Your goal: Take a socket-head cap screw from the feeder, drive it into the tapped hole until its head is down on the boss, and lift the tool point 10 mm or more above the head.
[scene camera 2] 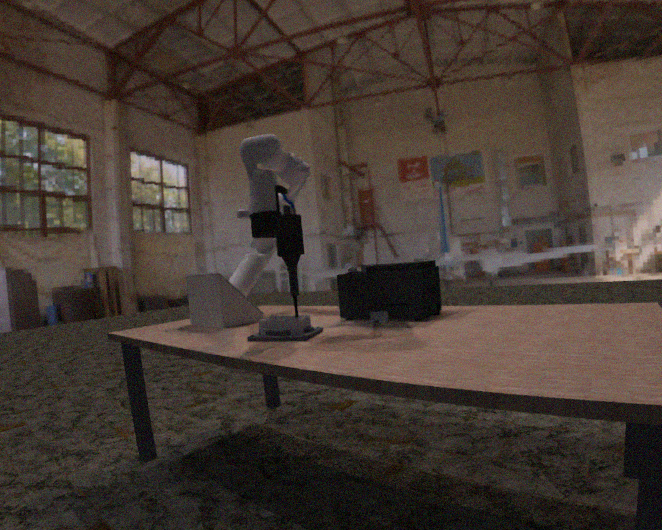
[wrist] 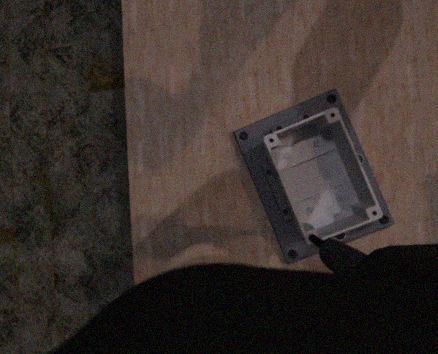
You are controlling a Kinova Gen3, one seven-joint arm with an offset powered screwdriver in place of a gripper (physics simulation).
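Observation:
The light grey open-topped housing (scene camera 2: 284, 323) (wrist: 374, 206) sits on a dark grey base plate (scene camera 2: 258, 337) (wrist: 256, 162). In the wrist view, three corner bosses show small dark holes. My screwdriver tip (scene camera 2: 296, 315) (wrist: 313, 239) is at the fourth corner, the lower one, and covers its hole. In scene camera 2 the driver stands upright, its tip at the housing's top, at the right end. Whether a screw is on the bit or in the hole is too small and dark to tell. A black boxy unit (scene camera 2: 389, 291), possibly the feeder, stands right of the housing.
A small grey piece (scene camera 2: 378, 318) is at the foot of the black unit. A grey wedge-shaped block (scene camera 2: 207, 300) stands left of the housing. The wooden table (scene camera 2: 496, 347) (wrist: 165, 200) has its edge at the left of the wrist view. My dark tool body fills the wrist view's bottom.

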